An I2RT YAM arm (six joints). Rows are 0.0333 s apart.
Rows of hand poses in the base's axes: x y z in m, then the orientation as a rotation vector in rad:
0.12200 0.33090 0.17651 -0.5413 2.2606 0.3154
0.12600 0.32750 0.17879 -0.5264 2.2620 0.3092
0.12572 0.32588 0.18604 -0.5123 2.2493 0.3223
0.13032 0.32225 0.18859 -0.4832 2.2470 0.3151
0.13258 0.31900 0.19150 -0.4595 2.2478 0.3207
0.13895 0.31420 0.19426 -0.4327 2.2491 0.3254
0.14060 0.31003 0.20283 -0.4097 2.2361 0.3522
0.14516 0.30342 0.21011 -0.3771 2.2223 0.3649
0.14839 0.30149 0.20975 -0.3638 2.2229 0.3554
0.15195 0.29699 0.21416 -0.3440 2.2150 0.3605
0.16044 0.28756 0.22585 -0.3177 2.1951 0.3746
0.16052 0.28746 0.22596 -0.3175 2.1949 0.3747
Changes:
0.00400 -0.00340 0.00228 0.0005 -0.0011 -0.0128
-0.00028 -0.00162 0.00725 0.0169 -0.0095 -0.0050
0.00460 -0.00363 0.00255 0.0057 -0.0052 -0.0232
0.00226 -0.00325 0.00291 0.0118 0.0013 -0.0153
0.00637 -0.00480 0.00276 0.0121 0.0016 -0.0179
0.00165 -0.00417 0.00857 0.0292 -0.0067 -0.0072
0.00456 -0.00661 0.00728 0.0232 -0.0104 -0.0189
0.00323 -0.00193 -0.00036 -0.0020 -0.0014 -0.0129
0.00356 -0.00450 0.00441 0.0122 -0.0063 -0.0124
0.00849 -0.00943 0.01169 0.0233 -0.0157 -0.0139
0.00008 -0.00010 0.00011 0.0002 -0.0002 -0.0001

